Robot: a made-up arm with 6 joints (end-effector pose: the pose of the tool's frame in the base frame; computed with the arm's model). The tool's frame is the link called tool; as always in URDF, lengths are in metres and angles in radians.
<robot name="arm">
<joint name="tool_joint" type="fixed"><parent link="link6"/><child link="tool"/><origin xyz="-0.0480 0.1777 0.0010" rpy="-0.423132 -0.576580 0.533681"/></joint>
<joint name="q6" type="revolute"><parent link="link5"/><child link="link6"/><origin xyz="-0.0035 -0.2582 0.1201"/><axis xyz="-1 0 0"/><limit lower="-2.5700" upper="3.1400" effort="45" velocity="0.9"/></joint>
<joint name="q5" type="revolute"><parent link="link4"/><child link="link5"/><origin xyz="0.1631 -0.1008 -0.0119"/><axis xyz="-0.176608 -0.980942 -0.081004"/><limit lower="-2.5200" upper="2.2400" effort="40" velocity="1"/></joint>
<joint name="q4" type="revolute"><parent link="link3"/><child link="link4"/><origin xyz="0.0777 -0.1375 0.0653"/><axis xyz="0 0 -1"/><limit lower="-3.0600" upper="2.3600" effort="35" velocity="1"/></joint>
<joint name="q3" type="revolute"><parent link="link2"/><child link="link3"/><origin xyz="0.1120 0.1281 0.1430"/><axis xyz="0.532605 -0.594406 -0.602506"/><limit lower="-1.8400" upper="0.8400" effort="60" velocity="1.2"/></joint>
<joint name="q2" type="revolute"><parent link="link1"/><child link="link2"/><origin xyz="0.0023 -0.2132 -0.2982"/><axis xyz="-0.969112 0.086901 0.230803"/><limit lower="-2.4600" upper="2.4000" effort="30" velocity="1.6"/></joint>
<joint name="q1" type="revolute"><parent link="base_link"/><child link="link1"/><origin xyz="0.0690 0.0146 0.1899"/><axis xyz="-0.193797 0.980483 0.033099"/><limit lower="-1.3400" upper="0.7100" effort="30" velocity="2.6"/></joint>
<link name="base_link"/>
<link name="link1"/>
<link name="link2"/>
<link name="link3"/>
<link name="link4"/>
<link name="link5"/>
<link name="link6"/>
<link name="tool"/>
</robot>
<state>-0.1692 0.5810 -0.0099 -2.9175 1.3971 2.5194</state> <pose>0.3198 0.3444 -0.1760 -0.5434 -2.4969 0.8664</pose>
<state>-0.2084 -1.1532 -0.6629 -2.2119 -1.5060 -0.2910</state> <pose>0.1576 -0.1799 0.3178 -0.5307 -0.0982 2.6093</pose>
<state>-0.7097 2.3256 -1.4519 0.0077 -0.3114 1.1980</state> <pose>0.8237 -0.0886 0.0149 1.1906 -2.3784 -0.5242</pose>
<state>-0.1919 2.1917 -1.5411 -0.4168 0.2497 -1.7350</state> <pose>0.7341 -0.2189 -0.6193 -1.1931 0.8814 -0.3529</pose>
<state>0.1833 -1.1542 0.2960 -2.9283 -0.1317 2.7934</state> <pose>0.3454 -0.3314 0.4325 1.8275 1.8905 0.8502</pose>
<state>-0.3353 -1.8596 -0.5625 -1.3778 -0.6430 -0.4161</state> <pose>0.4631 -0.6337 0.1685 1.1872 -1.4587 1.7547</pose>
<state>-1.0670 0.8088 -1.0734 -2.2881 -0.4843 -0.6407</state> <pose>0.5121 0.3469 0.0420 -0.0214 1.5352 1.5292</pose>
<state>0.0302 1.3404 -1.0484 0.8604 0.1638 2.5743</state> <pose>0.4470 0.2865 0.1820 1.2311 -0.6596 -0.2902</pose>
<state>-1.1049 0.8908 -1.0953 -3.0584 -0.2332 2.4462</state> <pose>0.4303 0.2024 -0.2156 -0.3119 1.3967 -1.8295</pose>
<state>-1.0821 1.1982 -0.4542 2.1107 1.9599 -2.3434</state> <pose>0.3717 0.0620 -0.2144 -1.9772 -1.6544 1.2308</pose>
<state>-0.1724 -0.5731 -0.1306 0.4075 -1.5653 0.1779</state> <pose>0.4229 -0.5922 -0.0082 0.8999 0.4664 0.4757</pose>
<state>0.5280 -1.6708 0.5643 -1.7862 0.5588 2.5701</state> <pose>0.2362 -0.7859 -0.3424 -1.8062 -0.2333 -0.7949</pose>
